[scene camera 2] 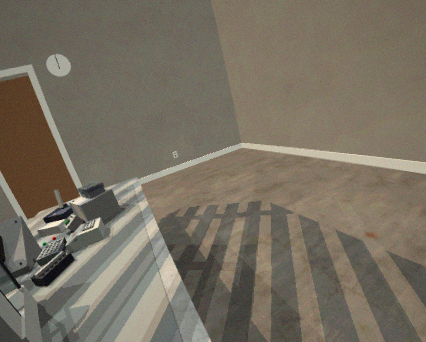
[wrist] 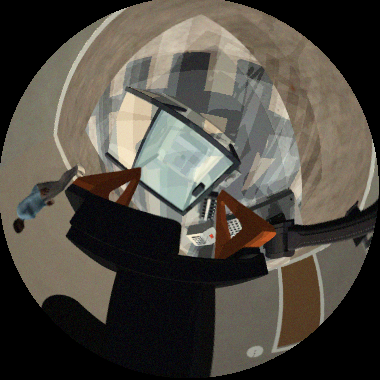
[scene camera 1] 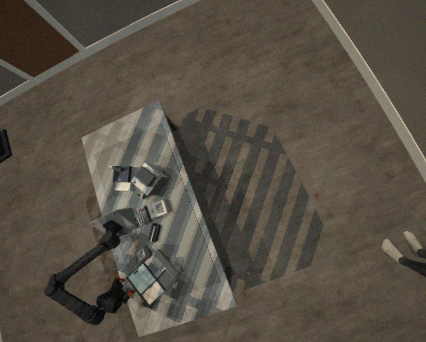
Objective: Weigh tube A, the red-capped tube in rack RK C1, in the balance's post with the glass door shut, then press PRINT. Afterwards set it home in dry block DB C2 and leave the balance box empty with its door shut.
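Where they show: gripper, fingertip midpoint: (wrist: pixel 180 182) (scene camera 1: pixel 130 285); arm's base, link origin: (wrist: pixel 277 229) (scene camera 1: pixel 113 225).
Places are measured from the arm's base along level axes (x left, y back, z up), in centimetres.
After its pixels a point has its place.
The balance (scene camera 1: pixel 146 280) {z 10.2, x -44.7, y -15.7 cm} (wrist: pixel 186 150) {z 10.2, x -43.2, y -9.1 cm} stands near the table's lower end, its glass box seen from above in the wrist view. A tinted pane with a dark handle (wrist: pixel 198 189) {z 11.6, x -37.0, y -11.1 cm} covers one part; I cannot tell whether the door is shut. The post and any tube inside are not clear. My gripper (scene camera 1: pixel 126 288) {z 17.1, x -41.2, y -9.3 cm} (wrist: pixel 180 182) {z 17.1, x -41.2, y -9.3 cm} is open and empty, its orange fingertips at the near edge of the glass box. A small red spot (scene camera 2: pixel 54 238) (wrist: pixel 211 235) shows beside a gridded block (scene camera 2: pixel 52 249) {z -7.6, x -4.5, y -21.2 cm} (scene camera 1: pixel 143 215) {z -7.7, x -3.0, y -21.7 cm}; I cannot tell whether it is tube A's cap. Rack labels are not readable.
A black rack (scene camera 1: pixel 154 232) {z -7.0, x -19.1, y -24.9 cm} (scene camera 2: pixel 53 270) {z -7.8, x -23.0, y -24.6 cm} lies between the balance and the gridded block. A pale gridded unit (scene camera 1: pixel 160 207) {z -3.6, x -4.2, y -39.4 cm} (scene camera 2: pixel 89 233) {z -5.7, x -9.8, y -38.1 cm} and a grey box-shaped device (scene camera 1: pixel 148 179) {z 8.4, x 16.4, y -45.4 cm} (scene camera 2: pixel 97 202) {z 0.1, x 10.9, y -44.0 cm} stand farther along. The arm's base (scene camera 1: pixel 114 233) {z 9.3, x -6.6, y -6.2 cm} is at the table's left edge.
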